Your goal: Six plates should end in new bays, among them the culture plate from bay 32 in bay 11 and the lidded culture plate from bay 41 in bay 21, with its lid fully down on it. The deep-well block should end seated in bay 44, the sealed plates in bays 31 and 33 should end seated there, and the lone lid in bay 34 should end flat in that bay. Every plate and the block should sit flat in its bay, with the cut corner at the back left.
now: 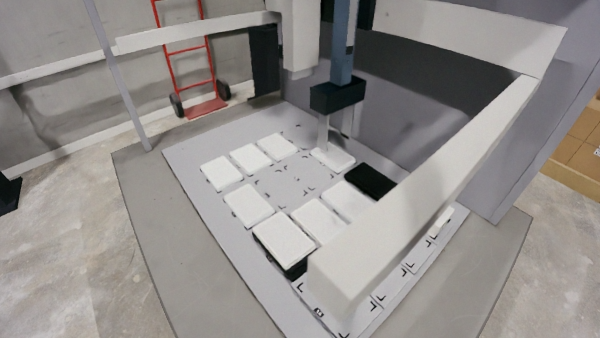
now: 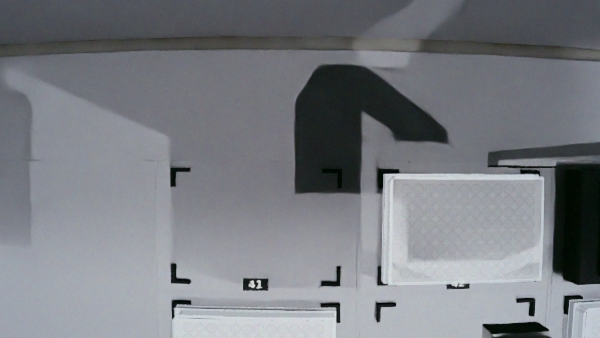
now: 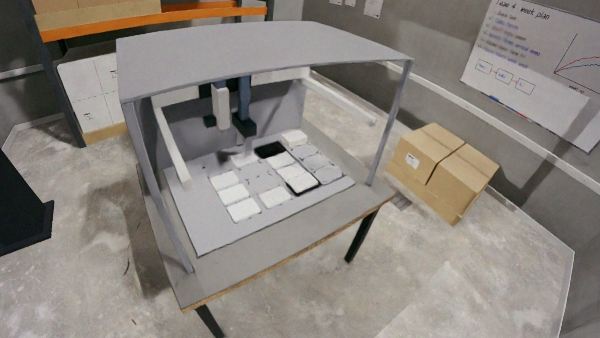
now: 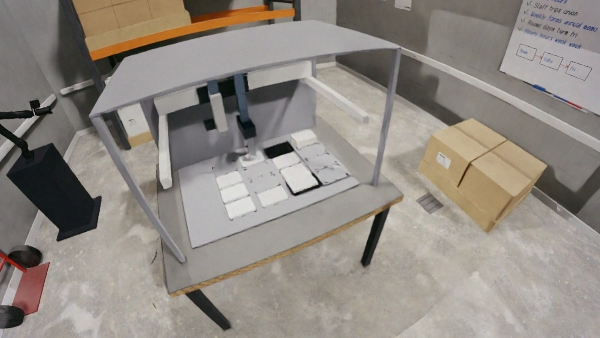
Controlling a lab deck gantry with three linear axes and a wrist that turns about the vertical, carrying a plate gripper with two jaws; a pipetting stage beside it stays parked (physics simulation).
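Frame: origin at the robot's base, x left, y back, z up, level; centimetres.
Seen in the pictures: gripper, fingertip midpoint: (image 1: 334,142) (image 2: 513,246) (image 3: 244,150) (image 4: 250,151); robot's base at its link origin: (image 1: 201,169) (image 3: 235,223) (image 4: 230,220).
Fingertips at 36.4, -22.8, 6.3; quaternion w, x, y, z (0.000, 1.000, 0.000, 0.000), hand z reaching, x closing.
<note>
Pixels of each thing's top centre, then the offset from my fingertips to it, as dx, dy, dz. "pt": a spot on its surface instead.
- white plate at its top centre: (image 2: 469,230) (image 1: 332,154) (image 3: 244,157) (image 4: 251,158) +0.0, +0.0, -4.9
- Bay 41 at a spot on its surface: (image 2: 255,230) pt -0.3, +16.4, -6.3
- bay 11 at a spot on its surface: (image 1: 221,172) (image 3: 245,208) pt -32.2, +15.6, -4.9
- bay 21 at a spot on its surface: (image 1: 250,158) (image 3: 235,193) pt -21.8, +15.4, -4.7
- bay 31 at a spot on its surface: (image 2: 255,330) pt -7.6, +16.2, -4.9
- deep-well block at its top centre: (image 3: 294,135) (image 4: 303,135) +0.0, -32.8, -0.7
- bare black holder at its top centre: (image 1: 375,177) (image 3: 270,146) (image 4: 278,146) +0.1, -16.8, -3.2
- black base at its top centre: (image 1: 283,236) (image 4: 302,181) (image 3: 302,181) -32.0, -15.7, -2.7
My gripper (image 1: 335,142) (image 2: 518,245) (image 3: 243,145) is open, its jaws on the front and back sides of a white plate (image 1: 340,159) (image 2: 465,225) lying flat in bay 42, apart from it. Faint round wells show on it. Bay 41 (image 2: 255,230) holds no plate. Plates in the left column stand in bay 11 (image 1: 221,172) (image 3: 243,209), bay 21 (image 1: 250,158) (image 3: 234,194) and bay 31 (image 1: 276,145) (image 2: 255,330). The deep-well block (image 3: 294,137) (image 4: 303,138) sits in bay 44, at the back right. Lid fit and cut corners are too small to tell; the lone lid is unclear.
A bare black holder (image 1: 370,181) (image 3: 270,149) stands in bay 43, right of the gripper. A plate (image 1: 248,205) lies in bay 12. A plate on a black base (image 1: 285,240) is at bay 13. The parked pipetting stage (image 1: 301,40) (image 3: 220,107) hangs to the left.
</note>
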